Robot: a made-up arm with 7 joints.
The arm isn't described. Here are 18 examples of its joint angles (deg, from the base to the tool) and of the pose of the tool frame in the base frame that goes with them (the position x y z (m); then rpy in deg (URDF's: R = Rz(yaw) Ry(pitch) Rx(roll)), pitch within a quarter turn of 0, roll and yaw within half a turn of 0).
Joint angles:
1: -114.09 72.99 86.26 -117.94 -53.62 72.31 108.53
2: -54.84 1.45 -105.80 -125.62 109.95 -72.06 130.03
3: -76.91 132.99 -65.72 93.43 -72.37 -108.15 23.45
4: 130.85 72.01 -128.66 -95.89 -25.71 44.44 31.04
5: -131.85 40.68 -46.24 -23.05 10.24 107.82 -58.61
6: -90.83 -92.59 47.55 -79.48 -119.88 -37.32 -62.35
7: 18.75 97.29 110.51 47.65 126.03 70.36 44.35
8: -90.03 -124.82 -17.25 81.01 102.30 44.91 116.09
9: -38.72 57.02 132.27 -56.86 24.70 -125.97 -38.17
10: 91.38 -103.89 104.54 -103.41 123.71 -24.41 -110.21
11: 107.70 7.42 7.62 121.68 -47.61 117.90 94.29
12: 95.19 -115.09 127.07 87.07 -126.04 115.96 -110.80
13: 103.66 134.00 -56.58 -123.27 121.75 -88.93 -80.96
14: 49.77 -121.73 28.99 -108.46 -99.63 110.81 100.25
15: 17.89 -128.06 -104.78 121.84 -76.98 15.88 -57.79
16: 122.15 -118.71 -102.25 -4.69 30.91 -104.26 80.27
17: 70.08 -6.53 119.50 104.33 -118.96 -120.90 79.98
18: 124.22 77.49 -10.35 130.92 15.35 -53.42 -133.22
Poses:
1: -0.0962 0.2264 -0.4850 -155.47 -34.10 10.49
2: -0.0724 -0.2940 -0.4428 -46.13 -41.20 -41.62
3: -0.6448 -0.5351 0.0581 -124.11 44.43 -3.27
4: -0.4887 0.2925 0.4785 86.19 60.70 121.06
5: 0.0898 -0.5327 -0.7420 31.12 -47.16 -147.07
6: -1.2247 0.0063 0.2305 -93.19 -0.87 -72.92
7: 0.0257 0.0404 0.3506 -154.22 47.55 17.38
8: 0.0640 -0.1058 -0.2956 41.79 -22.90 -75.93
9: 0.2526 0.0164 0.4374 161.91 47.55 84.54
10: 0.1885 0.4342 0.2189 -55.86 3.33 -127.66
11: 0.3344 0.1404 0.3646 27.64 51.33 41.26
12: -0.6103 0.3715 -0.2348 -66.11 -18.51 -125.84
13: 0.0057 -0.1898 0.2789 -64.38 -6.07 14.59
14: -0.1711 0.4694 0.6441 -70.38 -5.06 -28.60
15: -0.4760 -0.0772 -0.8475 -50.11 5.75 -16.28
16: 0.0662 0.2595 0.2007 -119.75 -13.34 -43.12
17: 0.4615 -0.0830 0.2469 28.11 -20.43 -159.35
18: 0.4794 0.5736 -0.5536 43.56 -0.92 -45.66
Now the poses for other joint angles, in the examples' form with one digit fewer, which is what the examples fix.
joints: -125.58 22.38 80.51 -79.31 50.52 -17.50 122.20
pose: 0.123 0.050 -0.174 -61.5 45.8 128.1
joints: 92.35 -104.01 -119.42 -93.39 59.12 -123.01 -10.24
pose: 0.224 0.279 0.166 -140.4 33.4 -106.3
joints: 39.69 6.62 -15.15 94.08 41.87 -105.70 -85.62
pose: -0.164 0.796 -0.192 36.8 8.1 -36.0
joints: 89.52 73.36 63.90 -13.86 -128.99 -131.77 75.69
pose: 0.048 -0.079 0.138 41.3 14.9 -143.7
